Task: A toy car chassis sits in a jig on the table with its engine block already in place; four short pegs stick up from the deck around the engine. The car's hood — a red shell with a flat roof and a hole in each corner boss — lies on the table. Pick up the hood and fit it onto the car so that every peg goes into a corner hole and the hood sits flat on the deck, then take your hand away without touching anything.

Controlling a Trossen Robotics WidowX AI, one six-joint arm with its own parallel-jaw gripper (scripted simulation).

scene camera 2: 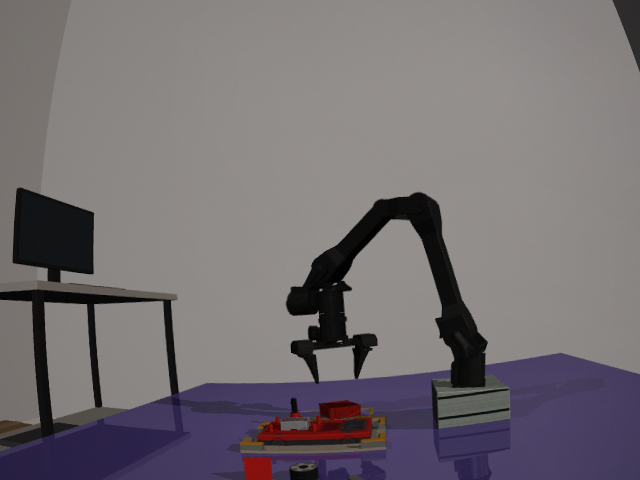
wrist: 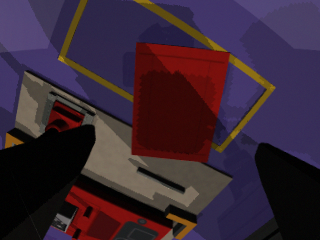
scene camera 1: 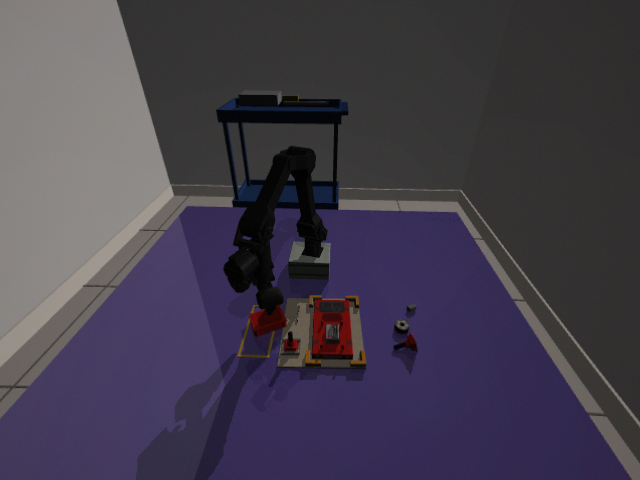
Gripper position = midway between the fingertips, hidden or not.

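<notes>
Nothing is in the grasp of my gripper (scene camera 2: 337, 381), which is open. Scene camera 1 shows me the gripper (scene camera 1: 265, 303) as well, and so does the wrist view, where I see my gripper (wrist: 176, 141). I see a red hood (scene camera 1: 262, 323) too, and in the wrist view there is again the hood (wrist: 177, 91).
</notes>
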